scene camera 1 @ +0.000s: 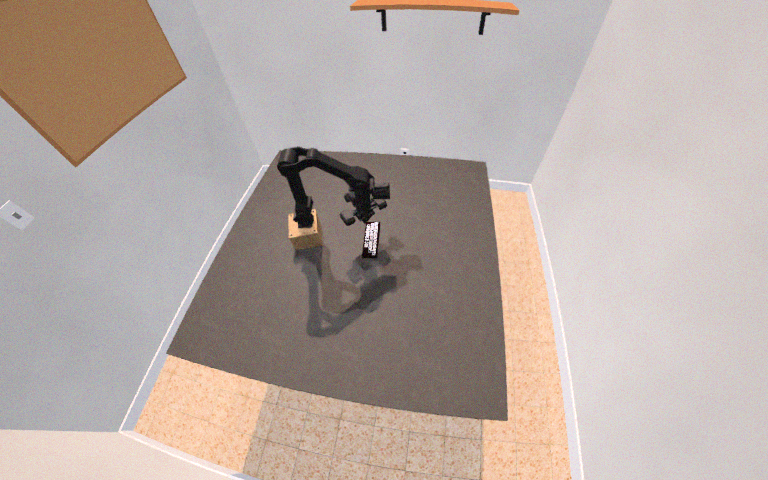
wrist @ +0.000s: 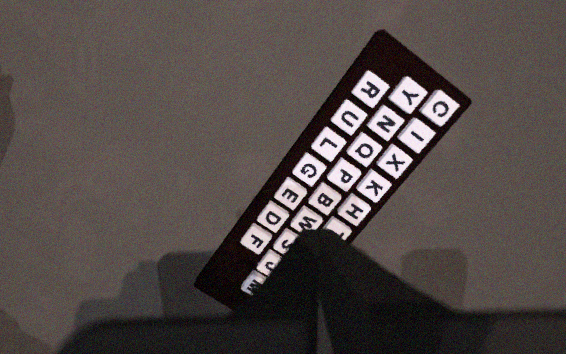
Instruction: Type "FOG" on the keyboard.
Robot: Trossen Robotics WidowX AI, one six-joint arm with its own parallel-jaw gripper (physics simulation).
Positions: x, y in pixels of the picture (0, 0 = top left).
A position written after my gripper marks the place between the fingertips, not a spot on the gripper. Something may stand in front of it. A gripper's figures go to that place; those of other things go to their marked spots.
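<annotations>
Keyboard [wrist: 388, 93], 20 cm from the lens. My gripper [wrist: 314, 241], 12 cm from the lens.
</annotations>
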